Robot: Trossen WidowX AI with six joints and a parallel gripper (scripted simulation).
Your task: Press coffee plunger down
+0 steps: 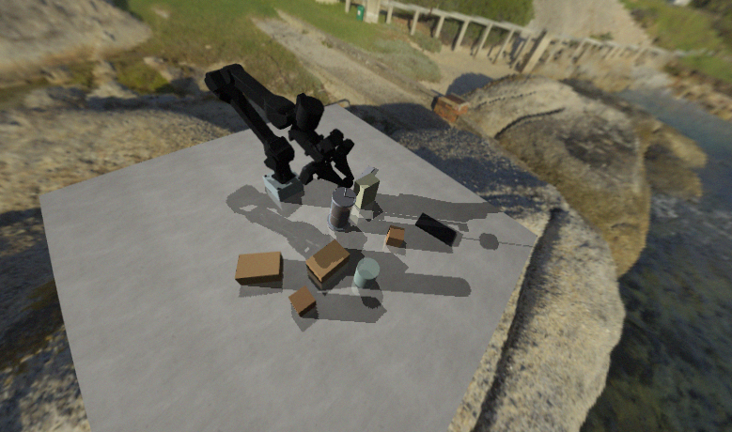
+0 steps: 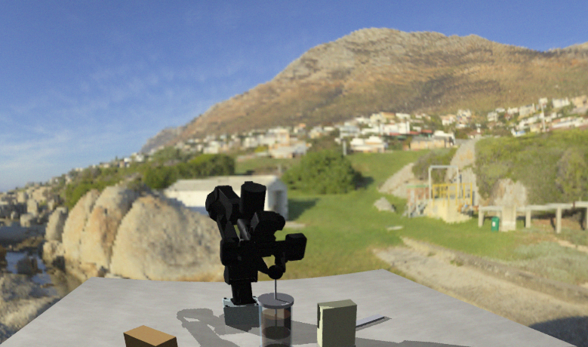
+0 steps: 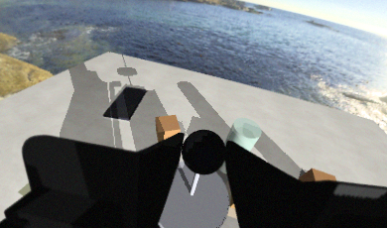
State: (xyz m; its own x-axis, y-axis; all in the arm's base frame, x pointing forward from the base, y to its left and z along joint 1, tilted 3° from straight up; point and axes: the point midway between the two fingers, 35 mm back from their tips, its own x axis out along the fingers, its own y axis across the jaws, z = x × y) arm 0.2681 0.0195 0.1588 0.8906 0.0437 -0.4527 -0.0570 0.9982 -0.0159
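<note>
My gripper tip is 30 mm past the coffee press, 10 mm to the right of it and 110 mm above it. Round my gripper tip: teal cylinder (170 mm ahead, 110 mm to the right, 170 mm below); flat black box (270 mm ahead, 230 mm to the left, 210 mm below).
</note>
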